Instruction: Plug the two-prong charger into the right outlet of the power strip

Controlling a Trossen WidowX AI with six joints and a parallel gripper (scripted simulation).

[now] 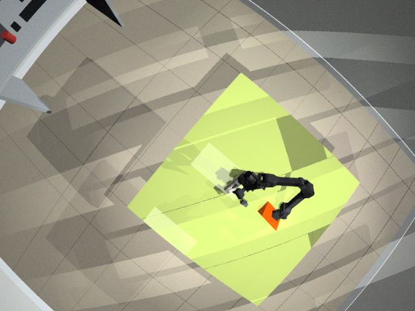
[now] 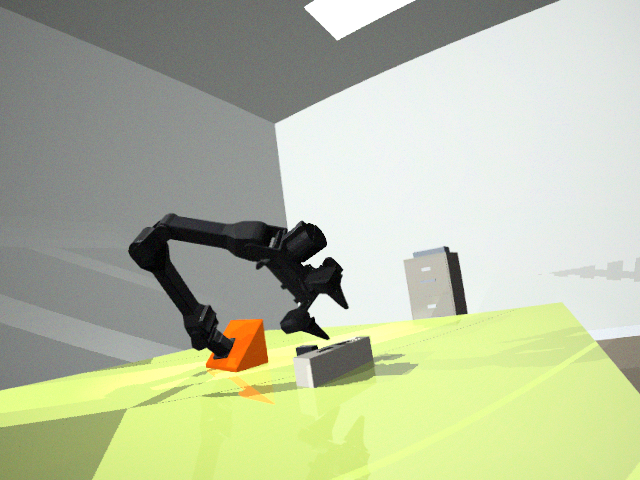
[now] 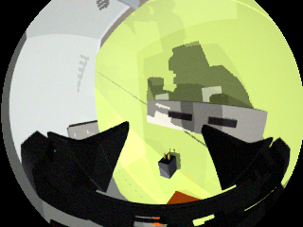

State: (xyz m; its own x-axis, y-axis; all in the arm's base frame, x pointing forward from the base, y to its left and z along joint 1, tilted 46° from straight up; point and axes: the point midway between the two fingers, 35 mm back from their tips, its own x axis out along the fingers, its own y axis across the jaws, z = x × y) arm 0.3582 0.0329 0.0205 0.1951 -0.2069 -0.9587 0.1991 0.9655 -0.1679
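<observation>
Now: the dark two-prong charger 12 cm behind my gripper tip, 8 cm below it and 5 cm to the left of it.
</observation>
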